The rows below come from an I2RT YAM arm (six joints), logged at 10 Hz.
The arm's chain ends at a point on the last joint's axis. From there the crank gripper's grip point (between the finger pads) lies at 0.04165 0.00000 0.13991 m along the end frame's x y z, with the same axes.
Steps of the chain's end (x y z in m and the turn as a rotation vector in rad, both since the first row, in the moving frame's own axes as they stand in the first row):
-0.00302 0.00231 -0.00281 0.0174 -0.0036 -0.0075
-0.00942 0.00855 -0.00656 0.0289 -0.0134 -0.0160
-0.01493 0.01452 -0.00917 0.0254 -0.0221 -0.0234
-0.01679 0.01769 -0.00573 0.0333 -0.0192 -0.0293
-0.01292 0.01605 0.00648 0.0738 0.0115 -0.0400
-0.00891 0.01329 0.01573 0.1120 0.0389 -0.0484
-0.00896 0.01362 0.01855 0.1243 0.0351 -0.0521
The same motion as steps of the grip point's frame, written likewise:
-0.00353 -0.00044 -0.00268 0.0174 -0.0036 -0.0075
-0.01134 0.00385 -0.00608 0.0289 -0.0134 -0.0160
-0.01808 0.01002 -0.00834 0.0254 -0.0221 -0.0234
-0.01957 0.01184 -0.00505 0.0333 -0.0192 -0.0293
-0.01156 0.00406 0.00555 0.0738 0.0115 -0.0400
-0.00394 -0.00439 0.01302 0.1120 0.0389 -0.0484
-0.00460 -0.00591 0.01579 0.1243 0.0351 -0.0521

